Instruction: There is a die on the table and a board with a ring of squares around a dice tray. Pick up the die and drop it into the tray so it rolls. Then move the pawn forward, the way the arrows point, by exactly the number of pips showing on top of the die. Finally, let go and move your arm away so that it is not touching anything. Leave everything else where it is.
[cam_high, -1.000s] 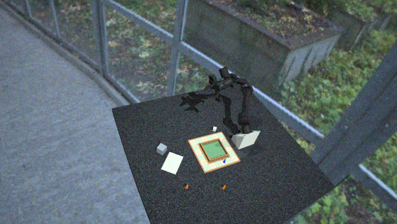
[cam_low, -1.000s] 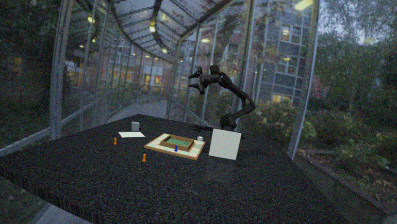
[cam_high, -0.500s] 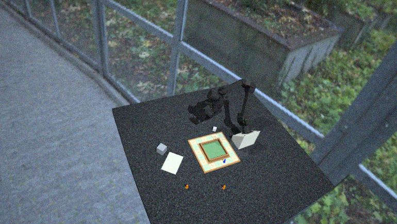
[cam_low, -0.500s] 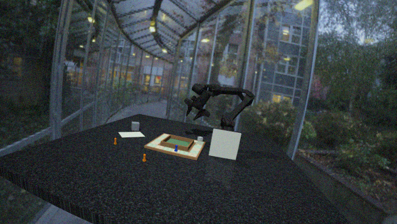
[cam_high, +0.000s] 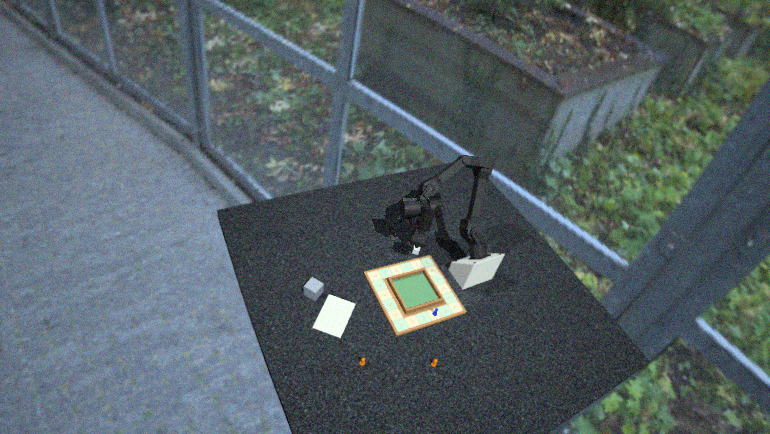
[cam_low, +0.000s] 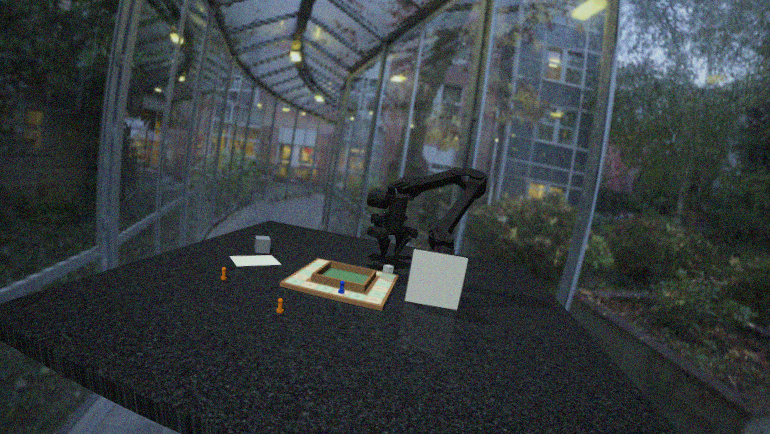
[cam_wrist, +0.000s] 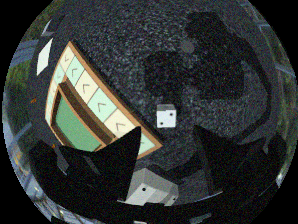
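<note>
The grey die is 4 cm below my gripper tip. Also, from my gripper tip: blue pawn 12 cm ahead, 28 cm to the left, 3 cm below; green dice tray 13 cm ahead, 17 cm to the left, 5 cm below; white card 43 cm ahead, 11 cm to the left, 6 cm below.
</note>
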